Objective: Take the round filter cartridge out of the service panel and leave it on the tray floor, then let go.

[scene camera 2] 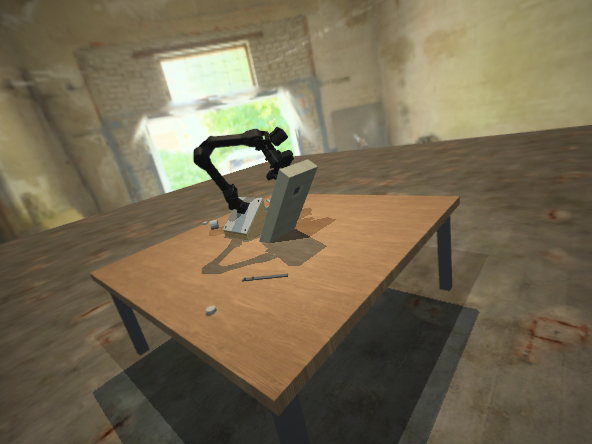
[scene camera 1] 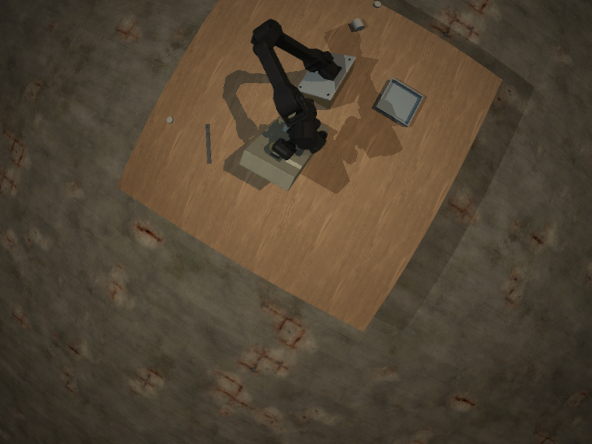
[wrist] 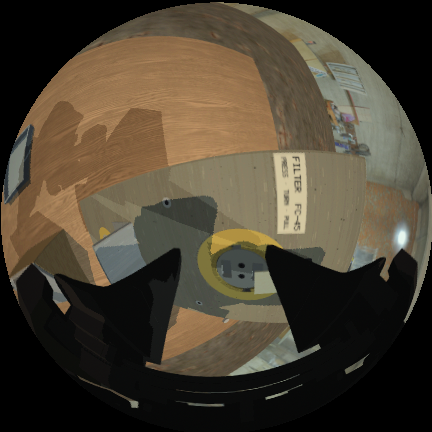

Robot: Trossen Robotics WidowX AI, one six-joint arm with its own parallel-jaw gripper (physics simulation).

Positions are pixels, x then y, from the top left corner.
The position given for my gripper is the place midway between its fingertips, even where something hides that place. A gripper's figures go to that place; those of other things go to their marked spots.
Scene:
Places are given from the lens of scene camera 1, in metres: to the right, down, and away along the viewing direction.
my gripper [scene camera 1: 291, 149]: -0.02, -0.24, 1.12
grey tray [scene camera 1: 399, 102]: 0.42, -0.49, 1.31

